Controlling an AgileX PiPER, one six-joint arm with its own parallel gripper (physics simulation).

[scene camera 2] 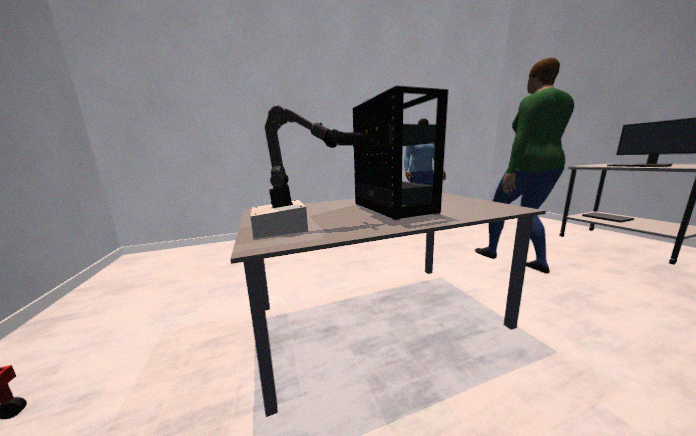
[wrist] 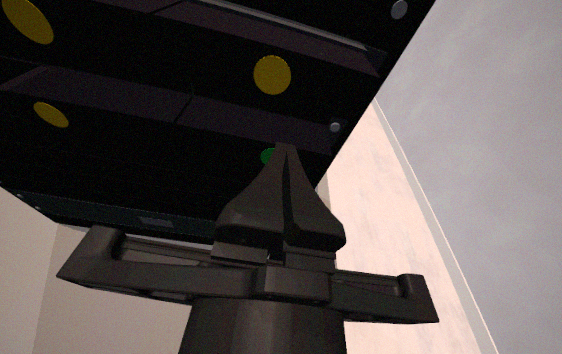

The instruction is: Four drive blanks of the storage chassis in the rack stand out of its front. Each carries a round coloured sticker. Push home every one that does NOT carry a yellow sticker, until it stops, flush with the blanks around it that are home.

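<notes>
The rack [scene camera 2: 399, 154] stands on the table with its front toward the arm. In the wrist view, drive blanks with yellow stickers show at the upper left [wrist: 29, 21], the upper middle [wrist: 272, 75] and the left [wrist: 51, 114]. A green sticker [wrist: 268, 156] shows at the lower middle, partly hidden behind the fingertips. My gripper [wrist: 282, 154] is shut and empty, its tips at the green-stickered blank, just right of the sticker. Whether the tips touch it, and how far that blank stands out, I cannot tell. In the scene view the wrist reaches the rack's front and the fingers are too dark to make out.
The arm's white base block [scene camera 2: 279, 220] sits at the left end of the table [scene camera 2: 328, 210]. A person in green [scene camera 2: 544, 128] stands behind the table at the right. A person in blue [scene camera 2: 421, 159] shows through the rack's open side. A desk with a monitor [scene camera 2: 654, 137] is at the far right.
</notes>
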